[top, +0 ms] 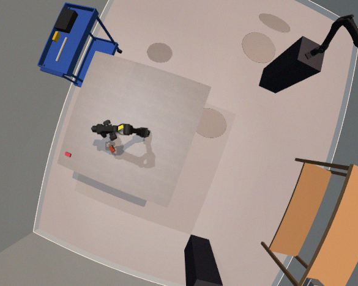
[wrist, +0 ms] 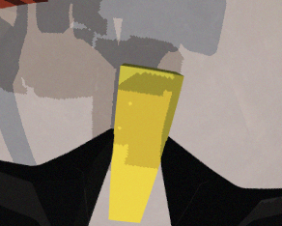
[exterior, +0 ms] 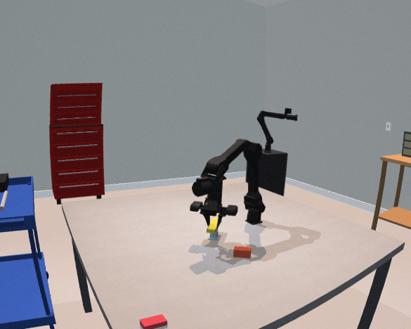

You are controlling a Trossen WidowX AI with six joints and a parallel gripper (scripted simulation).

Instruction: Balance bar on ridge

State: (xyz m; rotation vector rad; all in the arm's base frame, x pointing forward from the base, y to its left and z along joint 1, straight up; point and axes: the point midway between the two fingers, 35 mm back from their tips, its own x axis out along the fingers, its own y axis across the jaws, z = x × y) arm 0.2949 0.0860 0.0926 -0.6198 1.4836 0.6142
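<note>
Now: gripper tip 2 cm past the yellow bar and 2 cm to the left of it. The rest, counted from my gripper tip: red block: 45 cm ahead, 41 cm to the left, 5 cm below; then orange block: 2 cm behind, 18 cm to the left, 4 cm below.
</note>
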